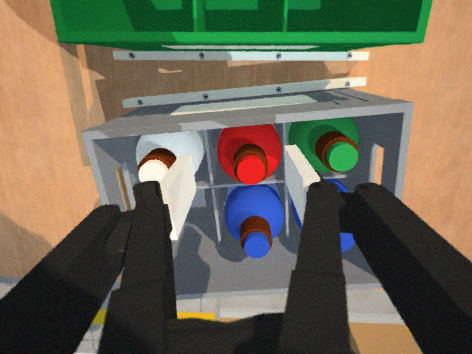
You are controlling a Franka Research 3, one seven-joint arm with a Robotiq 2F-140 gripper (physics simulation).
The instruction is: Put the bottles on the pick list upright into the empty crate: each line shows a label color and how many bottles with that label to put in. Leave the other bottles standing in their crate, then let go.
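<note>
The grey crate (pixel 250 119) holds five bottles. In the far row stand a white-capped bottle (pixel 152 171) at left, a red bottle (pixel 250 168) in the middle and a green bottle (pixel 342 156) at right. In the near row stand a blue bottle (pixel 256 244) in the middle and another blue bottle (pixel 346 244) at right, partly hidden by the right finger. The near left compartment shows no bottle. My gripper (pixel 239 168) is open and empty over the grey crate, its pads left and right of the red and middle blue bottles. The green crate (pixel 240 37) shows partly at the top; no bottle shows in its visible part.
Two pale metal strips with screws, the farther strip (pixel 240 56) and the nearer strip (pixel 242 93), lie between the crates. The wooden table (pixel 440 150) extends to both sides. Yellow marks (pixel 196 316) show at the bottom edge. The pick list is not readable here.
</note>
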